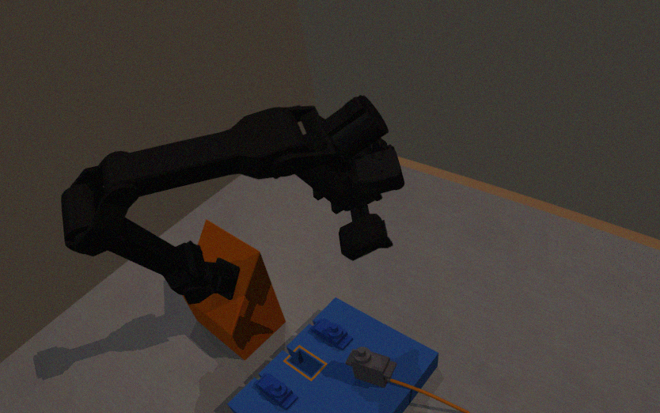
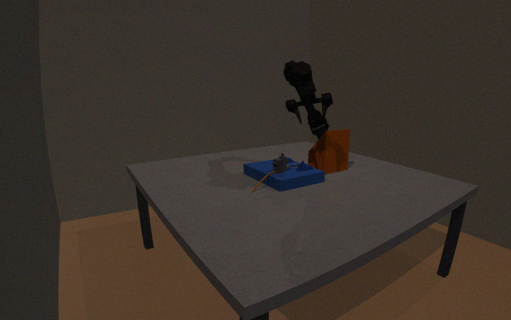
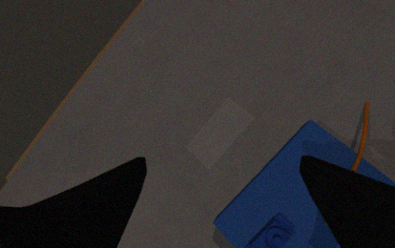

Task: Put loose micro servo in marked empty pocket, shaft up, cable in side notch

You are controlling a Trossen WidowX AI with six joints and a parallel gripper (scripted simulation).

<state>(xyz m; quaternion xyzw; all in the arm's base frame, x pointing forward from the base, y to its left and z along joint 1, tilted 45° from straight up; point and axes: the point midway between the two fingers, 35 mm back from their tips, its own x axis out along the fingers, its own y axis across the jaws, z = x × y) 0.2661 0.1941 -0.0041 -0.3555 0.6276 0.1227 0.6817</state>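
The blue deck lies 30 mm ahead of my gripper tip, 190 mm to the right of it and 250 mm below it.
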